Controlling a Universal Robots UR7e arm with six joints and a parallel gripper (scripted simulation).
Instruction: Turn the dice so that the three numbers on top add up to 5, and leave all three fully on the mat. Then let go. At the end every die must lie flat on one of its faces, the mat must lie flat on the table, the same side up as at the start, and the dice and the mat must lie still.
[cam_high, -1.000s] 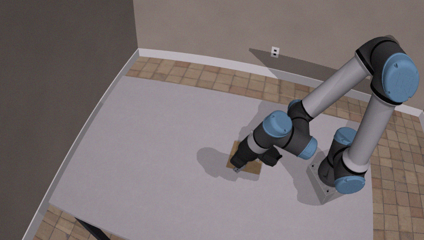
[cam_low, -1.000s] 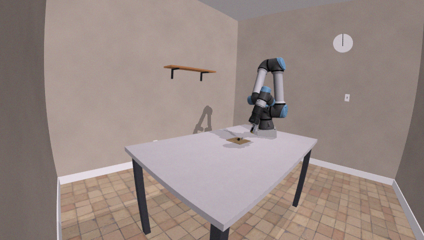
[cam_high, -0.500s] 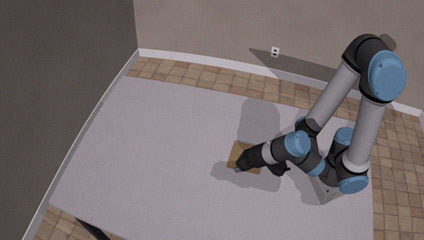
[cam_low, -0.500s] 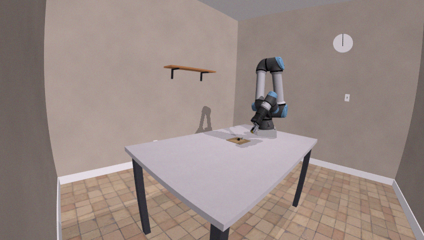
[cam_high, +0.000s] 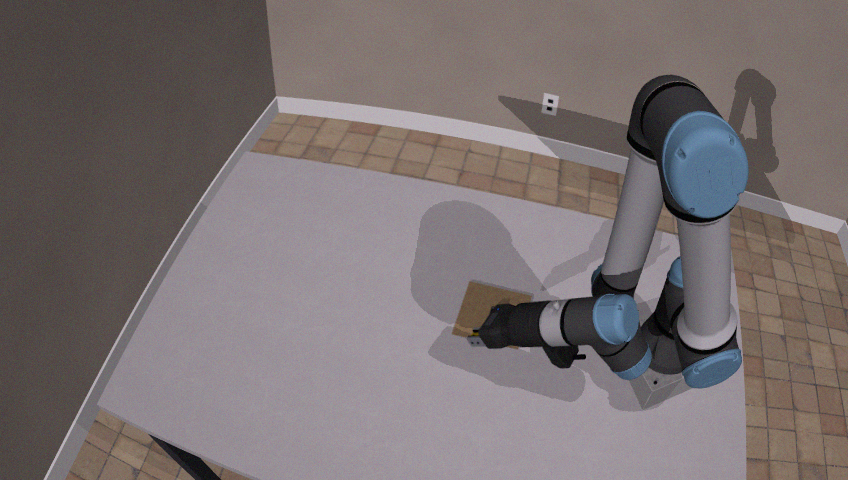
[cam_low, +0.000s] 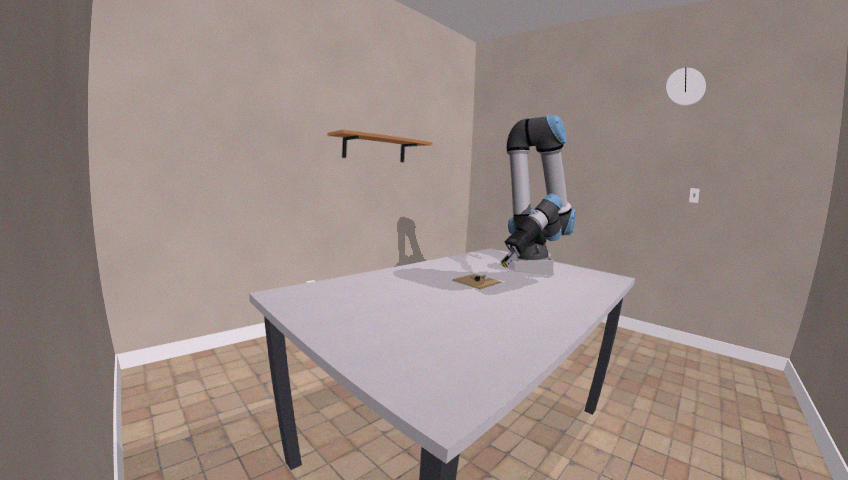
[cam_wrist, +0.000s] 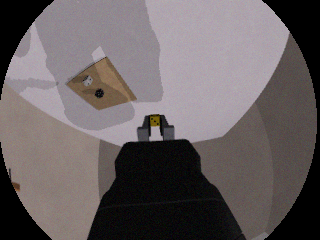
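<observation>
Now: the yellow die 10 mm ahead of my hand and 10 mm below it. The rest, counted from my hand: mat (130 mm to the right, 110 mm below); black die (130 mm to the right, 100 mm below); white die (50 mm behind, 130 mm to the right, 100 mm below).
</observation>
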